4 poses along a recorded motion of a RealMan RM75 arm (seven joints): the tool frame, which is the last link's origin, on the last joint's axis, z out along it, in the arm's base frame.
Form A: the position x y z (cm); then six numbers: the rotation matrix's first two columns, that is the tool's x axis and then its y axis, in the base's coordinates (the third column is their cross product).
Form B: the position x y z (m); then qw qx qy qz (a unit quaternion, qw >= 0). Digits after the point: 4 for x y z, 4 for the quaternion.
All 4 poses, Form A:
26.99 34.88 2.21 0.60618 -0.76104 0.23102 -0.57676 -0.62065 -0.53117
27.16 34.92 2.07 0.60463 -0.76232 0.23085 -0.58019 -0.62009 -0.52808
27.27 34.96 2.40 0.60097 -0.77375 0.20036 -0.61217 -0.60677 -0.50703
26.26 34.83 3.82 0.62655 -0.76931 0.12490 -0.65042 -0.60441 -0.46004
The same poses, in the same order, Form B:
0.2699 0.3488 0.0221 0.2064 -0.8721 0.3835 -0.2232
0.2716 0.3492 0.0207 0.2045 -0.8721 0.3849 -0.2226
0.2727 0.3496 0.0240 0.1974 -0.8726 0.3970 -0.2046
0.2626 0.3483 0.0382 0.1891 -0.8818 0.4025 -0.1572

